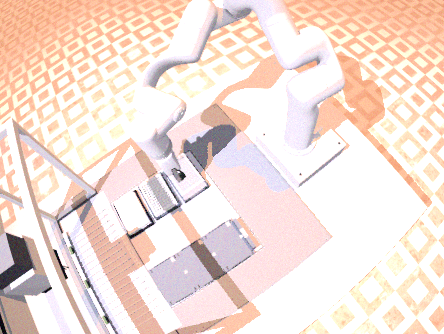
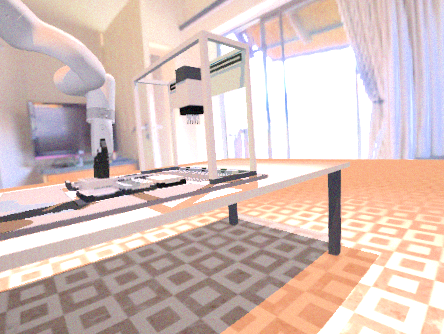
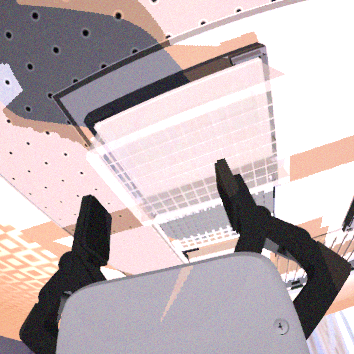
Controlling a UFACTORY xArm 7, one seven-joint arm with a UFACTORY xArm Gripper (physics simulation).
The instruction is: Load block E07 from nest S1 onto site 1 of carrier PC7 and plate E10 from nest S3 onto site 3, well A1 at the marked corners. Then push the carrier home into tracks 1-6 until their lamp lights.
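Places are measured from the arm's base along level axes (x ahead, y left, z up), in metres.
Pixels of known places: gripper, fingertip midpoint: [image 1: 176, 166] [image 2: 101, 178] [image 3: 157, 189]; arm's base, link origin: [image 1: 297, 139].
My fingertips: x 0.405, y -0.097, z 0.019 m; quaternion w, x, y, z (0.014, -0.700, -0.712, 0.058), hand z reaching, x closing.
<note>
Ahead of a thing's pixels: the offset from my fingertips to its middle. "pt": to the spot under its first point.
A thick pale block @(0.010 m back, 0.031 m left, 0.023 m down) [image 1: 192, 186] [image 2: 95, 186] [image 3: 190, 115] with a grid of wells sits in a dark-edged nest, the closest of three in a row to the arm's base. My gripper [image 1: 178, 174] [image 2: 101, 172] [image 3: 157, 189] is open above it, with no thing between the fingers. A gridded plate @(0.096 m ahead, 0.044 m left, 0.037 m down) [image 1: 159, 195] [image 3: 200, 225] is in the middle nest, and a flat white piece @(0.204 m ahead, 0.062 m left, 0.037 m down) [image 1: 132, 212] [image 2: 167, 179] is in the far nest. Labels and well A1 cannot be read. The grey carrier @(pt 0.179 m ahead, 0.341 m left, 0.045 m down) [image 1: 172, 287] lies flat beside the nests, its sites bare.
Parallel tracks @(pt 0.350 m ahead, 0.162 m left, 0.052 m down) [image 1: 107, 257] run beyond the carrier's far end, under a white gantry frame [image 1: 50, 159] [image 2: 209, 110]. A pipetting head [image 1: 19, 265] [image 2: 187, 95] hangs inside the frame. Small green parts @(pt 0.451 m ahead, 0.221 m left, 0.033 m down) [image 1: 86, 283] sit along the rail at the tracks' far end.
</note>
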